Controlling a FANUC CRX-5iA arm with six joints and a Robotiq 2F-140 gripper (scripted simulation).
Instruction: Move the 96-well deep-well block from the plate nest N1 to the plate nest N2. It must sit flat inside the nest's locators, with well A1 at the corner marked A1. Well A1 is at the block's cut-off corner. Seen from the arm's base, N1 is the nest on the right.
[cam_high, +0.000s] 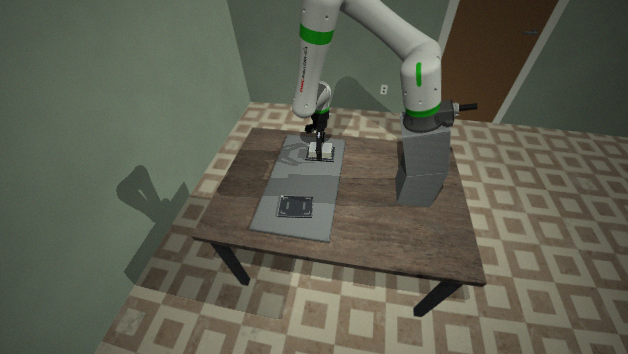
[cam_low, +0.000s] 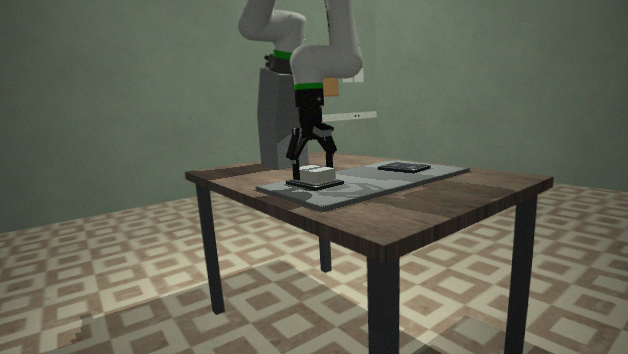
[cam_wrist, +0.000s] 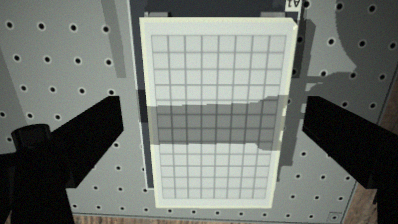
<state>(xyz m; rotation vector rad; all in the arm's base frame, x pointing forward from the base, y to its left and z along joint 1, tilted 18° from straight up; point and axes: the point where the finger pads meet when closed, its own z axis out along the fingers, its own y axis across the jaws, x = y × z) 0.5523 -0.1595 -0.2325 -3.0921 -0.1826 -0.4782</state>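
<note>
My hand is 1 cm above the white 96-well deep-well block. Also, from my hand: plate nest: 39 cm to the left, 3 cm below, 3 cm ahead.
</note>
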